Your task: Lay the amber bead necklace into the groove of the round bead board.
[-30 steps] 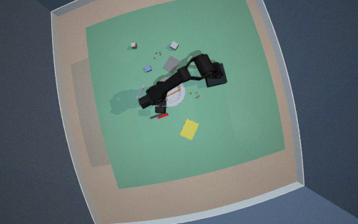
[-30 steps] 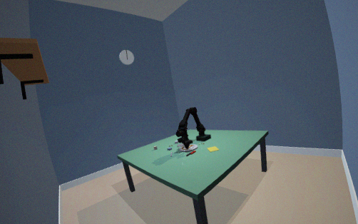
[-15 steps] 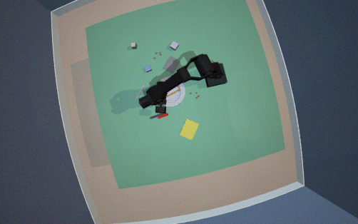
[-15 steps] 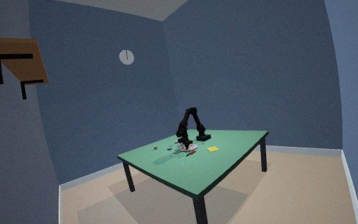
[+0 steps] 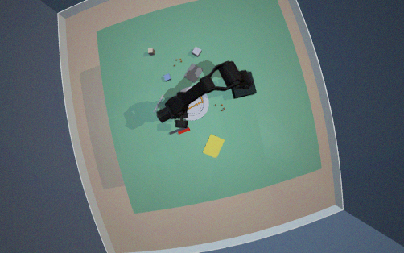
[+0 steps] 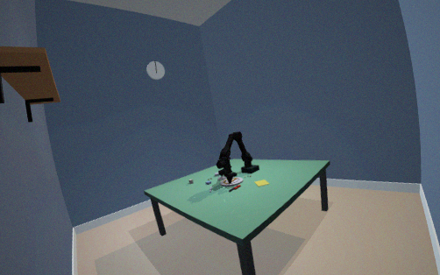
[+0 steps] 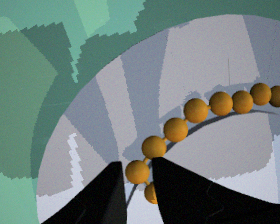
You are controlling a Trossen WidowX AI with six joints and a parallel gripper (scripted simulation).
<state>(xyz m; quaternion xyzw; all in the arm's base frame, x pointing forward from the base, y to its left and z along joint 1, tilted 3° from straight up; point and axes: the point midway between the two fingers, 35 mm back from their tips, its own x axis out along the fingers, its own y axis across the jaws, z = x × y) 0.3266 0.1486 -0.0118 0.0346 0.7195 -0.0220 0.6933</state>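
My gripper tip is now 5 cm to the left of the round grey bead board, 4 cm past it and 1 cm above it. Also, from my gripper tip: grey rod 16 cm ahead, 6 cm to the right, 1 cm below; blue block 21 cm to the right, 10 cm ahead, 1 cm below; red-handled tool 11 cm to the left, 2 cm ahead, 1 cm below.
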